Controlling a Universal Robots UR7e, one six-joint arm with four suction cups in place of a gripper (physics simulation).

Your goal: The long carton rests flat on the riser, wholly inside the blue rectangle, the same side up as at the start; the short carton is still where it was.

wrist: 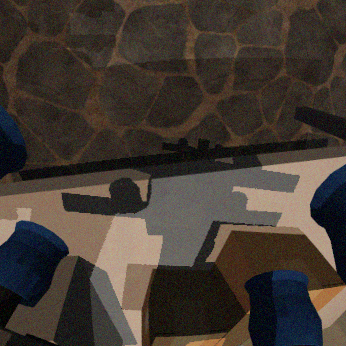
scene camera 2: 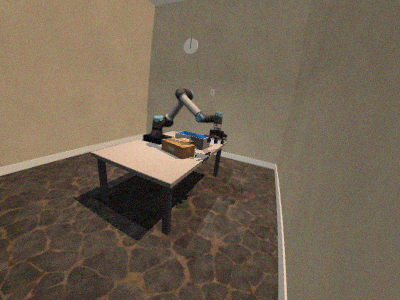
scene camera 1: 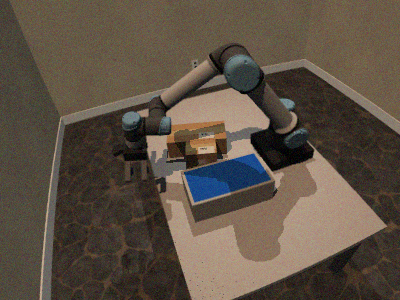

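Seen in the pictures: hand at its tool point: [wrist: 157, 229] [scene camera 2: 215, 143]; arm's base at its link origin: [scene camera 2: 156, 135] [scene camera 1: 278, 138].
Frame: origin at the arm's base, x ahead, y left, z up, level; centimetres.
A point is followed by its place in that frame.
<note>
The long carton [scene camera 1: 215, 128] {x 31.7, y -11.5, z 4.5 cm} [scene camera 2: 177, 149] {x 49.2, y -20.8, z 1.0 cm} [wrist: 267, 247] {x 57.6, y -11.5, z -2.7 cm} lies flat on the table behind the riser in scene camera 1. The short carton [scene camera 1: 202, 156] {x 42.0, y 6.1, z 2.7 cm} [wrist: 187, 295] {x 49.2, y -0.2, z -1.3 cm} stands between it and the riser, close beside the long one; whether they touch is unclear. The grey riser [scene camera 1: 235, 204] {x 33.3, y 34.3, z -1.6 cm} [scene camera 2: 201, 143] {x 51.6, y 16.2, z 0.9 cm} [wrist: 72, 300] {x 51.2, y 16.1, z 0.0 cm} carries the blue rectangle [scene camera 1: 240, 175] {x 28.8, y 25.5, z 6.0 cm} [scene camera 2: 192, 134] {x 33.8, y 23.8, z 6.0 cm}, with no carton on it. My gripper [scene camera 1: 136, 167] [scene camera 2: 217, 138] {x 72.7, y 5.6, z 7.9 cm} is open, its four blue cups holding nothing. It hangs low past the cartons, by the table's edge in scene camera 1.
The arm's black base [scene camera 1: 280, 150] {x 2.7, y 8.8, z -0.5 cm} [scene camera 2: 154, 137] {x 4.6, y -7.3, z 0.2 cm} stands on the table [scene camera 1: 320, 220] {x -0.3, y 49.0, z -6.0 cm} [scene camera 2: 135, 160] {x 33.1, y -53.4, z -6.0 cm}, beyond the riser from my gripper. The table's edge runs across the wrist view, with stone floor [wrist: 155, 75] beyond it. The arm casts shadows over the table and riser.
</note>
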